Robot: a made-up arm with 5 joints.
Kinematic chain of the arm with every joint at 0, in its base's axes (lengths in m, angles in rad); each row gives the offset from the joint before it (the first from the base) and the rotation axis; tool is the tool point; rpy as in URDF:
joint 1: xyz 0.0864 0 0.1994 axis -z
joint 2: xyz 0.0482 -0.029 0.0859 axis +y
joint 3: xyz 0.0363 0 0.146 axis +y
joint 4: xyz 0.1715 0 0.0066 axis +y
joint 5: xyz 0.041 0.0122 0 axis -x
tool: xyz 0 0 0 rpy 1.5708 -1.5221 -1.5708
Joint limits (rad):
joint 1: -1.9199..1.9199
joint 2: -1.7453..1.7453
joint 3: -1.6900..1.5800
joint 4: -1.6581..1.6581
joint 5: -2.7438..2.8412
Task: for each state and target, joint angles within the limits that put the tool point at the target. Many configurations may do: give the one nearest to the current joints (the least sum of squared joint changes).
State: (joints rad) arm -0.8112 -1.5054 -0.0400 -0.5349 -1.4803
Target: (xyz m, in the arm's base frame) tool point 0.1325 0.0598 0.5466
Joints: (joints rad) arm -1.1384 -1.0709 0.3258 -0.4621 -1.4803
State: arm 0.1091 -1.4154 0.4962 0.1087 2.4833
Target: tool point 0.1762 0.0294 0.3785
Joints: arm -0.4951 -1.7186 1.2946 0.3699 2.4833
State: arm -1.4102 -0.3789 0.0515 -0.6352 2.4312
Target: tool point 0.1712 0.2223 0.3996
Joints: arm -1.2770 -0.3479 0.6594 -0.5821 2.4312
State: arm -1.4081 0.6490 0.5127 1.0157 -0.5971
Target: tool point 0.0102 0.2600 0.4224
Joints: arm -1.9179 -0.0700 -0.0128 0.9716 -0.5971
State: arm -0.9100 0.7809 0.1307 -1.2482 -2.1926
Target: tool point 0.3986 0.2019 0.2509
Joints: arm -0.6193 1.0135 -0.3798 -1.0189 -2.1926
